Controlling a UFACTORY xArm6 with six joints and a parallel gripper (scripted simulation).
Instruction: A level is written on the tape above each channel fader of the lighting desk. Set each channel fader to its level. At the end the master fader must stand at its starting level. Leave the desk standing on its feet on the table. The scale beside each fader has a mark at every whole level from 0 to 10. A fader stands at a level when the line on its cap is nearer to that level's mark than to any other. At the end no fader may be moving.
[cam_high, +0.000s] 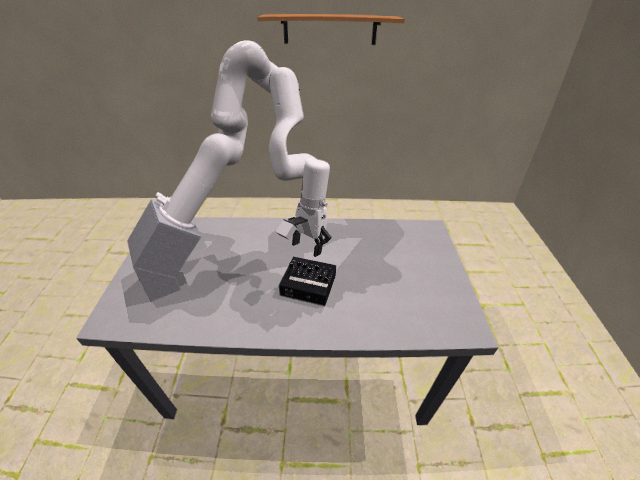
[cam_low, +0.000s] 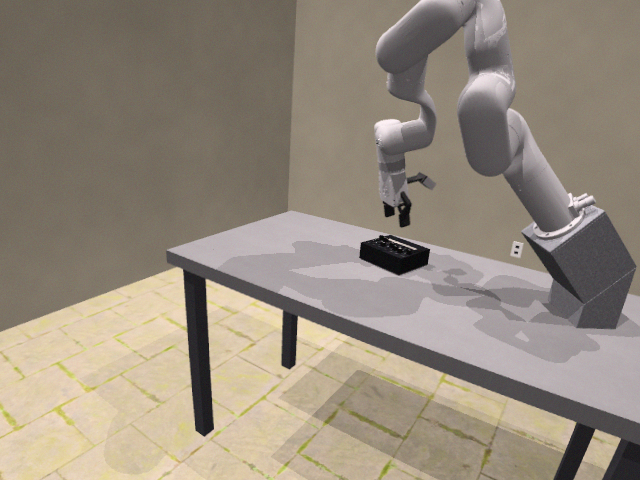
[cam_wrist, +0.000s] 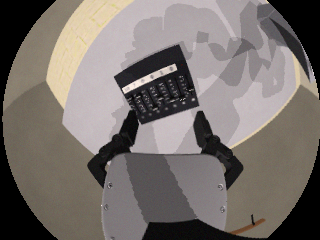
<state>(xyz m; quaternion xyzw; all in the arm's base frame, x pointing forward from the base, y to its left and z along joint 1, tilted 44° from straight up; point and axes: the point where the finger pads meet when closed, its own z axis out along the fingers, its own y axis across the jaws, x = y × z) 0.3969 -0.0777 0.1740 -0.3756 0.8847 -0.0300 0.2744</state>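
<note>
My hand is 9 cm above the fader cap, 5 cm short of it and 4 cm to the left of it. Also, from my hand: fader: 9 cm below, 1 cm to the right, 1 cm ahead.
</note>
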